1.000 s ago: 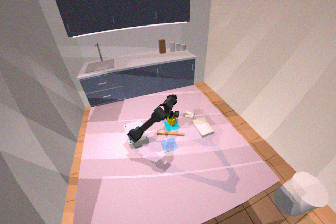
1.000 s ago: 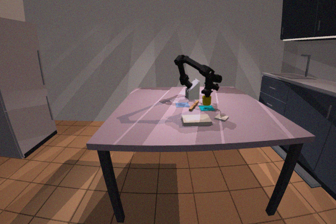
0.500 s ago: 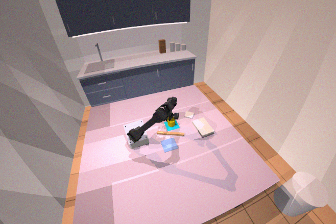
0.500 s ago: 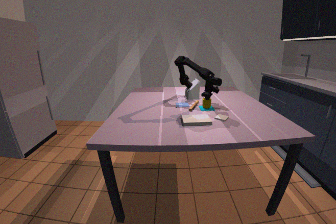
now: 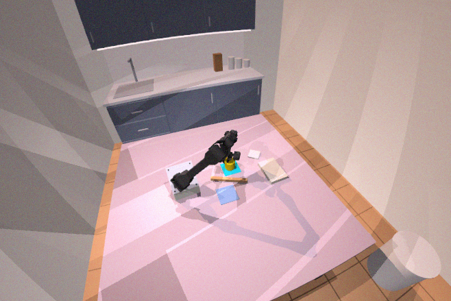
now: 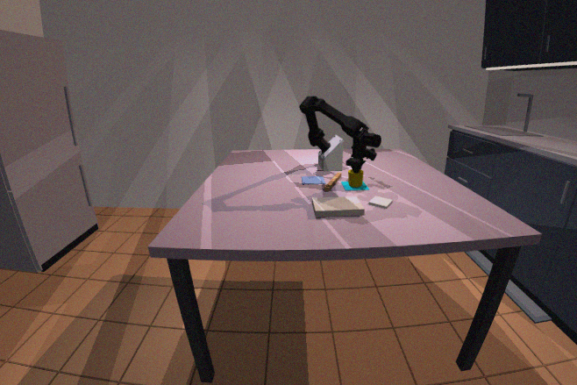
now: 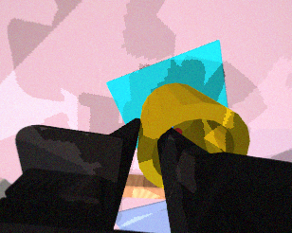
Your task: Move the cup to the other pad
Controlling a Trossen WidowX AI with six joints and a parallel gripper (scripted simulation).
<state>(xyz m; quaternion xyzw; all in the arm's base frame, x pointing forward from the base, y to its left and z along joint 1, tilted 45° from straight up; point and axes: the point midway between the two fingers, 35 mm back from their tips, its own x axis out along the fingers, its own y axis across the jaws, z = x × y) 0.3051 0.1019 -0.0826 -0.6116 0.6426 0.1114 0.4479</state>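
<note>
Now: gripper tip 2 cm short of the yellow cup and 1 cm to the left of it. From my gripper tip the other things lie so: light blue pad (21 cm to the right, 5 cm below, 5 cm behind); wooden stick (11 cm to the right, 4 cm below, 1 cm behind); cyan pad (5 cm below, 3 cm ahead, 1 cm to the right).
</note>
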